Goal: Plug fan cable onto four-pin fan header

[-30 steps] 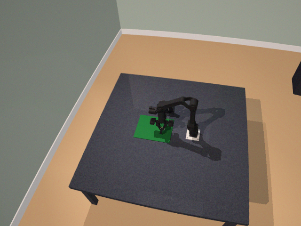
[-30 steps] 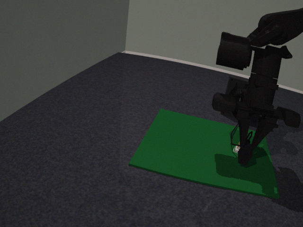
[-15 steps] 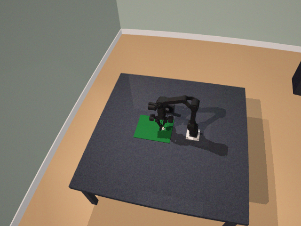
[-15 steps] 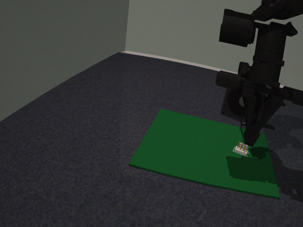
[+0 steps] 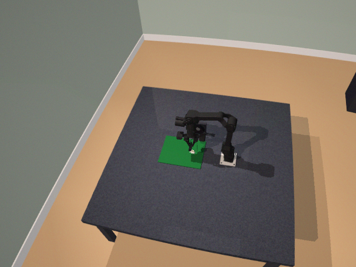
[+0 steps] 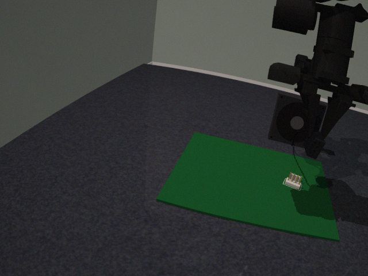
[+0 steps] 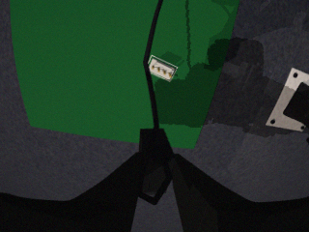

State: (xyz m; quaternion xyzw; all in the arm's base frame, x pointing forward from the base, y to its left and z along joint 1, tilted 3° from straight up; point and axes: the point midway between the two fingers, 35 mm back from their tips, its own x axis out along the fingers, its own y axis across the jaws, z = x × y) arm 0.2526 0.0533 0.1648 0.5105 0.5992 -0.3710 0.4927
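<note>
Right now my gripper tip is 140 mm above the green board, 70 mm short of it and 20 mm to the left of it. Also, from my gripper tip: white four-pin header: 120 mm below, 40 mm to the right; black fan: 220 mm to the right, 60 mm below, 20 mm ahead; black plug: 10 mm to the left.
</note>
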